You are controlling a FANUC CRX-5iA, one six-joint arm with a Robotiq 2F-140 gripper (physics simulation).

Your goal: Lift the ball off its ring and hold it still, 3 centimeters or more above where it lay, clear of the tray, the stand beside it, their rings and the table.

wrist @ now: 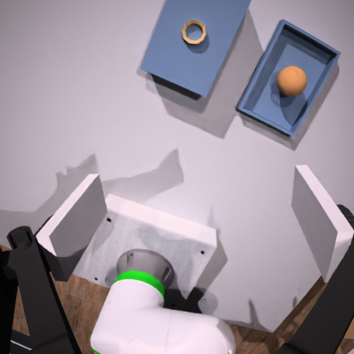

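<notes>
The orange ball (292,80) rests inside the blue tray (266,122) at the upper right of the wrist view. The ring under the ball does not show. The taller blue stand (185,70) is to the left of the tray, with an empty orange ring (204,33) on its top. My gripper (195,189) is wide open, with nothing between its fingers. In the view, its fingertips are below the tray and the stand, well apart from the ball.
The light grey table (80,80) carries the tray and the stand, with a gap between them. The arm's white base (132,312) stands on a pale mounting plate (190,235) at the bottom. Wooden floor (75,300) shows beyond the table's edge.
</notes>
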